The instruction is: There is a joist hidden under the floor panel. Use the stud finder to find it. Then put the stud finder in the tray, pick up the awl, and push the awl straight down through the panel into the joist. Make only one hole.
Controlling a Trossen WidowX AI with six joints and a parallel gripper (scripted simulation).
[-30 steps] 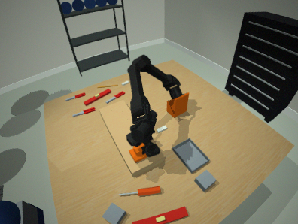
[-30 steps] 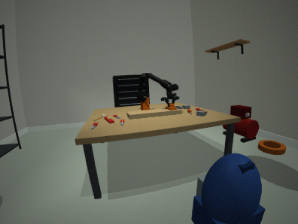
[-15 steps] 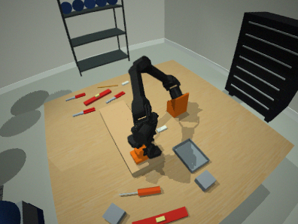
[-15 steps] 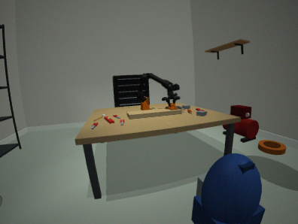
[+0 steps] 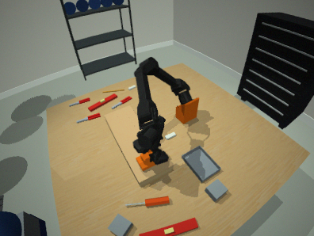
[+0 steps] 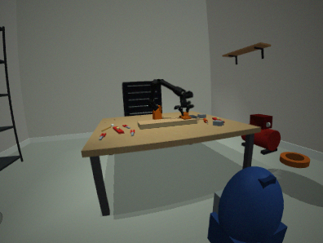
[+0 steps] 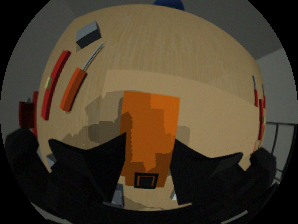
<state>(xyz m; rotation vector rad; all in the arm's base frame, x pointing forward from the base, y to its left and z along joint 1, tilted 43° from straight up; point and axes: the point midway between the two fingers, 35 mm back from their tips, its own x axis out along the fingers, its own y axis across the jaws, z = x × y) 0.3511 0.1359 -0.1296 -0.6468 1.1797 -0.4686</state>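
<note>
Right now my gripper tip is 4 cm past the indicator window and 3 cm below it. Also, from my gripper tip: orange stud finder 2 cm behind, 2 cm above; then grey tray 22 cm behind, 13 cm to the left, 5 cm below; then awl 18 cm behind, 29 cm to the right, 6 cm below.
</note>
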